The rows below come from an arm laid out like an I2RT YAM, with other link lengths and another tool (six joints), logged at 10 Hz.
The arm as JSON. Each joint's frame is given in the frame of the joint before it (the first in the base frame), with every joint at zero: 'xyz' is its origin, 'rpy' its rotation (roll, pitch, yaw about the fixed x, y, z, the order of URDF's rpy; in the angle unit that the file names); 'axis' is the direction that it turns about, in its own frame. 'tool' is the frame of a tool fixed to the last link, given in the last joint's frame.
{
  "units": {
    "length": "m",
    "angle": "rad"
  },
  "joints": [
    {
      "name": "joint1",
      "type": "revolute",
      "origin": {
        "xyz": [
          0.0,
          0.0,
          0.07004
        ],
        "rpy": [
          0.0,
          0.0,
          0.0
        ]
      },
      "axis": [
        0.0,
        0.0,
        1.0
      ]
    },
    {
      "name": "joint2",
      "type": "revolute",
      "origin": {
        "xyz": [
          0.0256,
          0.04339,
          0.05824
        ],
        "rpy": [
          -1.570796,
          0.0,
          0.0
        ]
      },
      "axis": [
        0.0,
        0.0,
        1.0
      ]
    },
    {
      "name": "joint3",
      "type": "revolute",
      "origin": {
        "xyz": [
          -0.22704,
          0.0,
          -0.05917
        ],
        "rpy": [
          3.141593,
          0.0,
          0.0
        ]
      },
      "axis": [
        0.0,
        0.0,
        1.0
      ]
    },
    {
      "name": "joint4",
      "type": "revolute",
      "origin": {
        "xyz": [
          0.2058,
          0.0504,
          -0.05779
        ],
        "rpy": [
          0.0,
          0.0,
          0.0
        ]
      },
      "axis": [
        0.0,
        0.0,
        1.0
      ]
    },
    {
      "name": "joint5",
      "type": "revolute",
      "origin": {
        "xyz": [
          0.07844,
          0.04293,
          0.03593
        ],
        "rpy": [
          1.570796,
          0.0,
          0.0
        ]
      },
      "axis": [
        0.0,
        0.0,
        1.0
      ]
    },
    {
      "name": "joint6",
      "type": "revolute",
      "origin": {
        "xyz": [
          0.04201,
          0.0,
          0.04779
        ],
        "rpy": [
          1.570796,
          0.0,
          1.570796
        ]
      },
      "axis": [
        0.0,
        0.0,
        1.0
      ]
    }
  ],
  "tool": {
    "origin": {
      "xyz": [
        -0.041,
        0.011,
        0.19
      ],
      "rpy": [
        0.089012,
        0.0,
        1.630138
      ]
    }
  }
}
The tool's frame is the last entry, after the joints.
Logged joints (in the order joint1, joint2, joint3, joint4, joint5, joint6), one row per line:
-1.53 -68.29 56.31 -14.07 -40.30 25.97
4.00 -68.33 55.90 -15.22 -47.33 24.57
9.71 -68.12 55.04 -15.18 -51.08 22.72
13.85 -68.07 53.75 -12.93 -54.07 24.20
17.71 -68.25 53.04 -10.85 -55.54 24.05
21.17 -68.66 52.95 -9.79 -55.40 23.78
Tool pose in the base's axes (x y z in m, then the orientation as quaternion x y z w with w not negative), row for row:
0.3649 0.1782 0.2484 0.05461 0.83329 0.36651 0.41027
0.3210 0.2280 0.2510 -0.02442 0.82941 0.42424 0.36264
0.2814 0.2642 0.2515 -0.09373 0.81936 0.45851 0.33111
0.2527 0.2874 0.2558 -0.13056 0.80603 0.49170 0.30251
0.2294 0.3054 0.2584 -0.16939 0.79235 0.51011 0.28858
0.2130 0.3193 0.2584 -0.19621 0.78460 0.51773 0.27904
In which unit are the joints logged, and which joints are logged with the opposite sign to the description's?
The joints are logged in degrees. Opposite sign: joint2.
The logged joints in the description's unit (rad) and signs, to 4 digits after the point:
-0.0267 1.1919 0.9828 -0.2456 -0.7034 0.4533
0.0698 1.1926 0.9756 -0.2656 -0.8261 0.4288
0.1695 1.1889 0.9606 -0.2649 -0.8915 0.3965
0.2417 1.1880 0.9381 -0.2257 -0.9437 0.4224
0.3091 1.1912 0.9257 -0.1894 -0.9694 0.4198
0.3695 1.1983 0.9242 -0.1709 -0.9669 0.4150

